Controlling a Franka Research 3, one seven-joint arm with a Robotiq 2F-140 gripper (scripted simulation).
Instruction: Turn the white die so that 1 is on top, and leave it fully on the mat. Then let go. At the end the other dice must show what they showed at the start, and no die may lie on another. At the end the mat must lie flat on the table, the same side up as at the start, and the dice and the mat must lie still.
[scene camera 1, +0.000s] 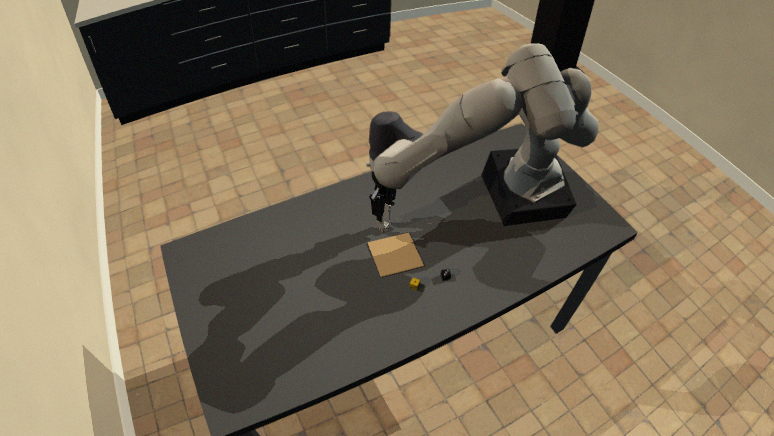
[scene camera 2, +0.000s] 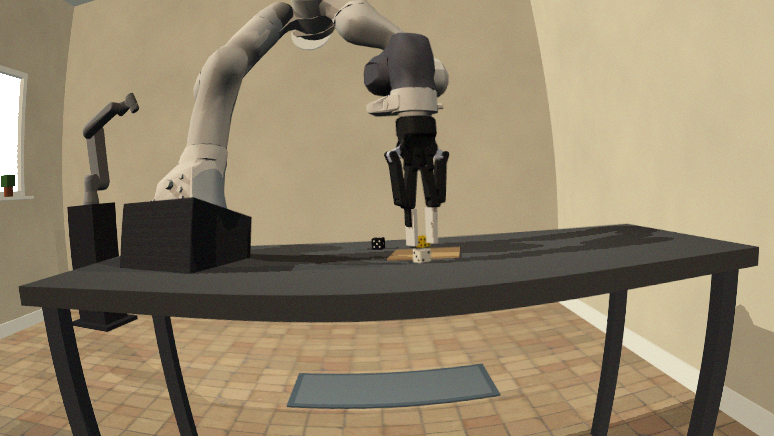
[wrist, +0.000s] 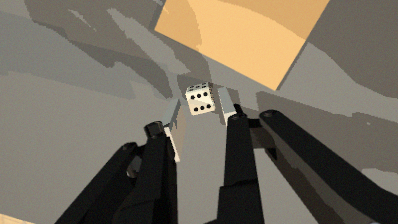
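Observation:
My gripper (scene camera 2: 422, 244), (scene camera 1: 383, 222), (wrist: 201, 106). White die (wrist: 200, 100). Tan mat (scene camera 1: 396, 254).

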